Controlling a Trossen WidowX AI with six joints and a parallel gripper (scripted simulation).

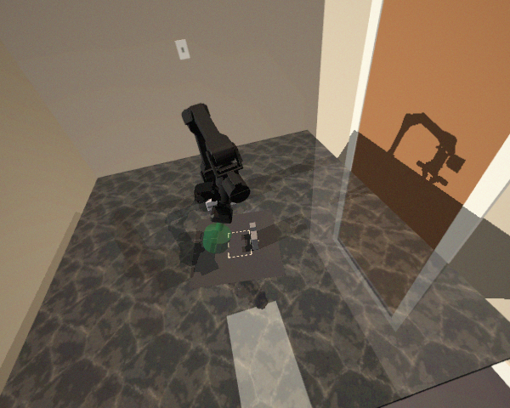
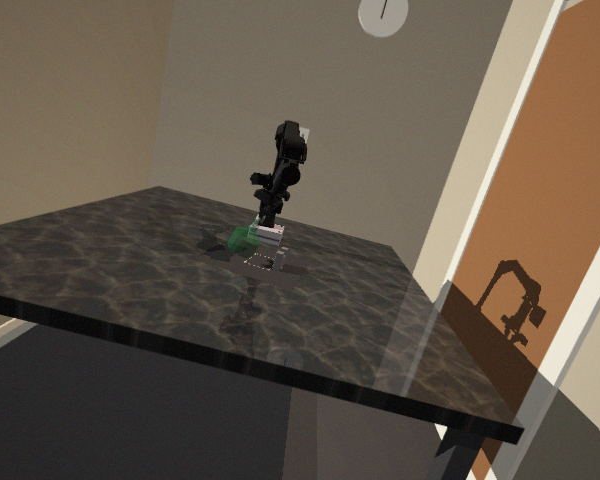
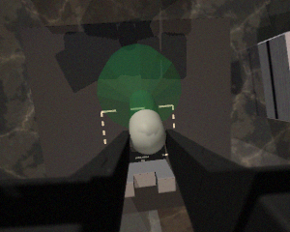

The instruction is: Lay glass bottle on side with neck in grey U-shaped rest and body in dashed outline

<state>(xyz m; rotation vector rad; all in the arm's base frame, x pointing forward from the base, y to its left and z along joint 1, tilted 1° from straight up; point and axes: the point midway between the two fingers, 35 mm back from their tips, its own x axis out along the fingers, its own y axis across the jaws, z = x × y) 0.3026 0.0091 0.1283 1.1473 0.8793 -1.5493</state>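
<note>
My gripper tip is 20 mm to the left of the green glass bottle and 50 mm above it. Round my gripper tip: dark mat (20 mm to the left, 150 mm below).
</note>
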